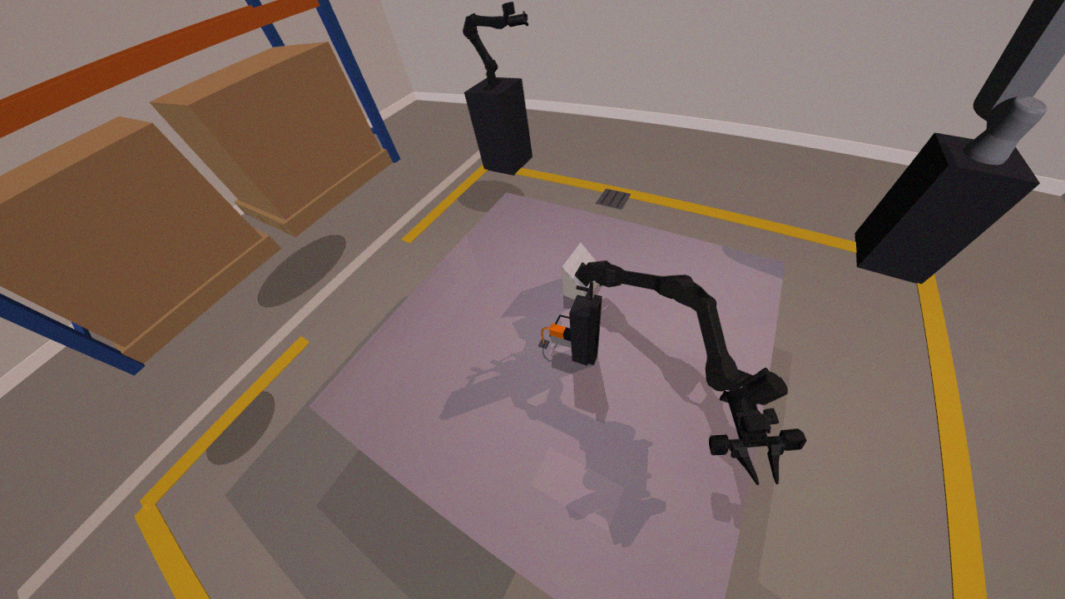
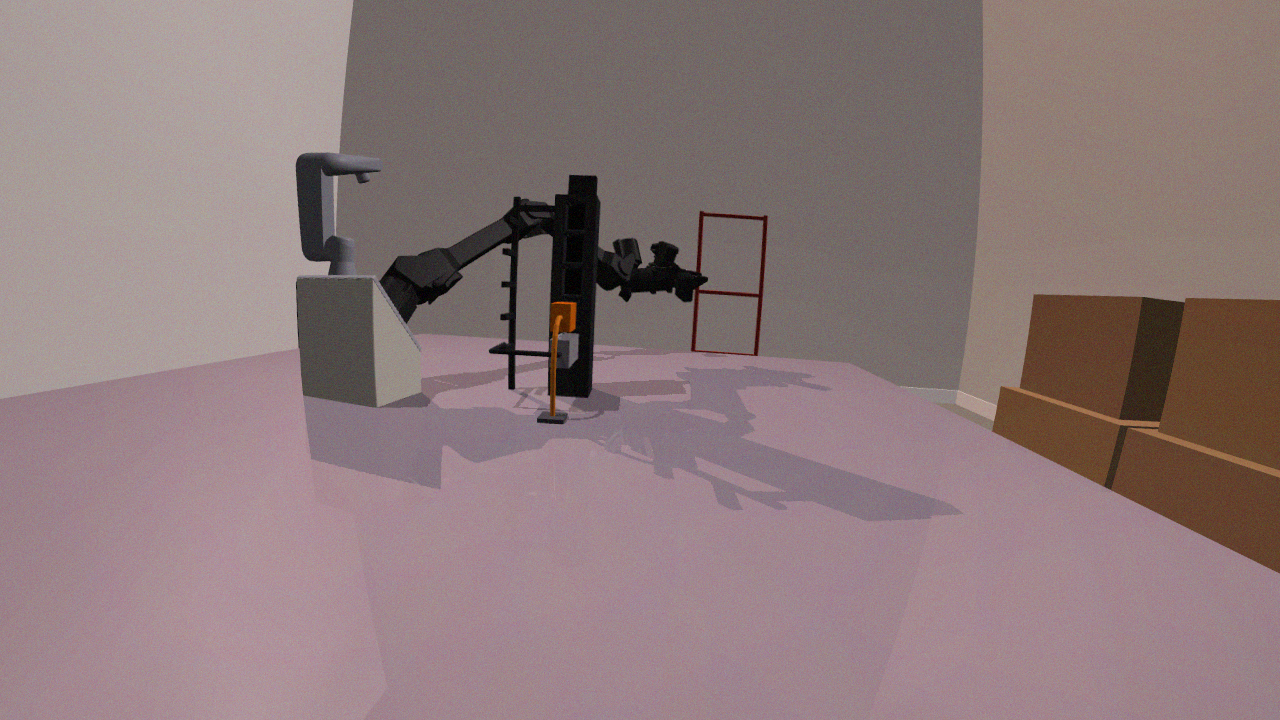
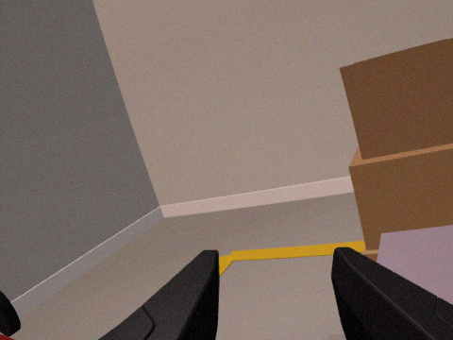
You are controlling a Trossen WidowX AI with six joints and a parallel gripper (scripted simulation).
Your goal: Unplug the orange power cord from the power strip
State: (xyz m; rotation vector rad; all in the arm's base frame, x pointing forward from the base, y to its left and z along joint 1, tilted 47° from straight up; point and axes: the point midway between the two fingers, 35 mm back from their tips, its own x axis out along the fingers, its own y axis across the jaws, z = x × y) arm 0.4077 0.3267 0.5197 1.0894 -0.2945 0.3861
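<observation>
Right now my gripper tip is 57 cm to the left of the orange plug, 19 cm past it and 7 cm above it. From my gripper tip the other things lie so: thin black rack 52 cm to the right, 28 cm behind, 5 cm below; then power strip 50 cm to the right, 20 cm behind, 5 cm below.
</observation>
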